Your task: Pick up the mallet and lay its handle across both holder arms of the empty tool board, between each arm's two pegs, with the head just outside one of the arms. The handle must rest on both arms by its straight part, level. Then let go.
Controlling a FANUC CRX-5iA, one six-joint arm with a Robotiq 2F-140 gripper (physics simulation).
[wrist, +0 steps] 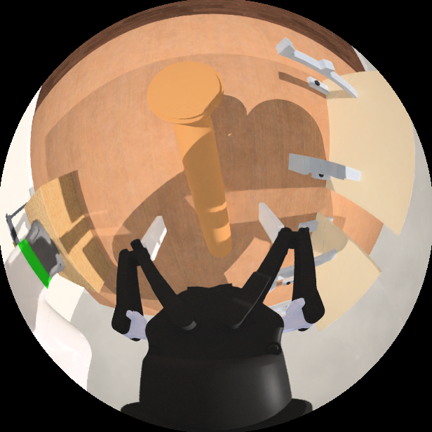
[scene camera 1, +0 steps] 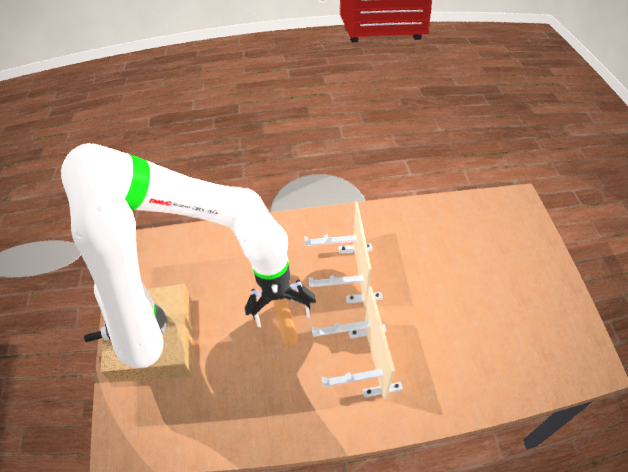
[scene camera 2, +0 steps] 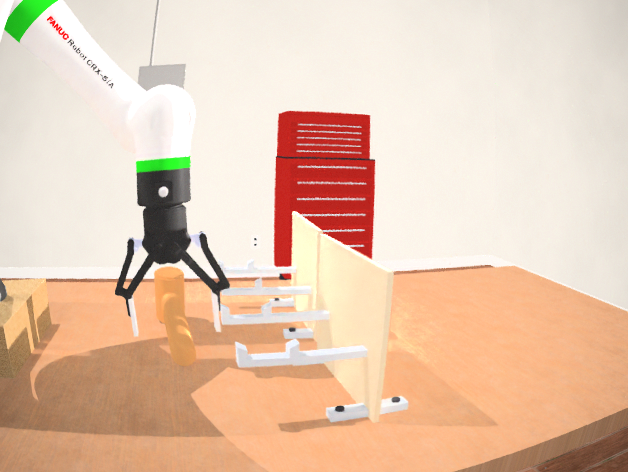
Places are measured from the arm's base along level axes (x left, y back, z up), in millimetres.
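Pixels of known places: gripper, between the fingertips: (scene camera 1: 283, 318) (scene camera 2: 176, 331).
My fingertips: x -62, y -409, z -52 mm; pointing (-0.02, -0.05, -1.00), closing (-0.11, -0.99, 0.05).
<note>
Ahead of a thing's pixels: the offset from my fingertips to its top centre. "spot": to the spot under its first point.
The orange mallet rests on the table. Its thick head {dx +155, dy -12, dz +69 mm} (scene camera 2: 169, 284) (wrist: 185, 90) stands upright on one end, and its handle {spot: dx -53, dy +2, dz +9 mm} (scene camera 1: 287, 332) (scene camera 2: 180, 346) (wrist: 205, 182) runs from it towards the near side. In scene camera 1 the gripper hides most of the head. My gripper (scene camera 1: 282, 318) (scene camera 2: 176, 330) (wrist: 210, 217) points down over the mallet, wide open and empty, with a finger on each side of the handle in these views. Two tool boards stand right of it, a far one (scene camera 1: 362, 238) (scene camera 2: 306, 248) (wrist: 370, 135) and a near one (scene camera 1: 379, 345) (scene camera 2: 355, 304) (wrist: 350, 280). Their pegged arms carry nothing.
The near board's arms (scene camera 1: 351, 377) (scene camera 2: 304, 357) and the far board's arms (scene camera 1: 329, 240) (wrist: 312, 162) reach towards the gripper's side. The robot's base block (scene camera 1: 147, 373) (wrist: 57, 215) is at the left. A red tool cabinet (scene camera 1: 388, 15) (scene camera 2: 324, 182) stands behind the table.
</note>
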